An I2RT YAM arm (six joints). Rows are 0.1 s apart.
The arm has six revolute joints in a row. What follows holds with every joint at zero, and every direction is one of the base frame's. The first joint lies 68 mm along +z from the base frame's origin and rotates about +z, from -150 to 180 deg. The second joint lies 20 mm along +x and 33.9 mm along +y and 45.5 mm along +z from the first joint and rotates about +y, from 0 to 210 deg. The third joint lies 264 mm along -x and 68.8 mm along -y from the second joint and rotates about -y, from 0 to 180 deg. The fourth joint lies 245 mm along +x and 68.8 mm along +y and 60 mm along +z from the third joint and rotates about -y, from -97 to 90 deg. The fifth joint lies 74 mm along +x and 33.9 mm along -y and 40.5 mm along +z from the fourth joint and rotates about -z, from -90 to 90 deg. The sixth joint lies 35.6 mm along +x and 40.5 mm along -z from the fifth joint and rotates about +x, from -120 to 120 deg. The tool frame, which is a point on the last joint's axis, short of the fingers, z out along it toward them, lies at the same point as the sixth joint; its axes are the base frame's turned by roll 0, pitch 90 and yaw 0 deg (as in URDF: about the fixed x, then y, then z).
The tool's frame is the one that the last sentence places.
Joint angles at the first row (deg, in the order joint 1, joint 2, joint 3, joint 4, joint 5, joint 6):
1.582, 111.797, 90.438, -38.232, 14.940, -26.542
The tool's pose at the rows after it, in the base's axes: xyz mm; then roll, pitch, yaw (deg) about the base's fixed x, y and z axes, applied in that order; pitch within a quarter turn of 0, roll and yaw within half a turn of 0:
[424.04 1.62 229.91 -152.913 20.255 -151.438]
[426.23 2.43 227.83 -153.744 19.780 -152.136]
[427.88 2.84 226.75 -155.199 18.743 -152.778]
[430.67 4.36 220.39 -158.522 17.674 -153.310]
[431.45 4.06 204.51 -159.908 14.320 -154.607]
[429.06 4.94 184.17 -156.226 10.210 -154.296]
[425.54 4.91 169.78 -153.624 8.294 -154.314]
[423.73 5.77 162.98 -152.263 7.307 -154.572]
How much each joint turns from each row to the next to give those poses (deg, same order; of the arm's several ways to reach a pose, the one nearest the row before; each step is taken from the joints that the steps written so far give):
-0.087, 0.439, 0.263, -0.263, 0.440, 0.262
0.087, 0.872, 0.961, -1.048, -0.175, 0.699
-0.001, 0.971, 1.496, -2.194, -0.613, 0.529
0.002, 1.668, 1.492, -2.287, -2.372, 0.617
-0.001, 2.110, 0.100, -1.764, 0.519, 0.791
0.525, 1.232, -2.715, 1.836, 4.988, -0.787
0.265, 0.354, -2.900, 2.636, 3.179, -0.355
0.264, 0.264, -1.241, 1.060, 1.767, 0.177

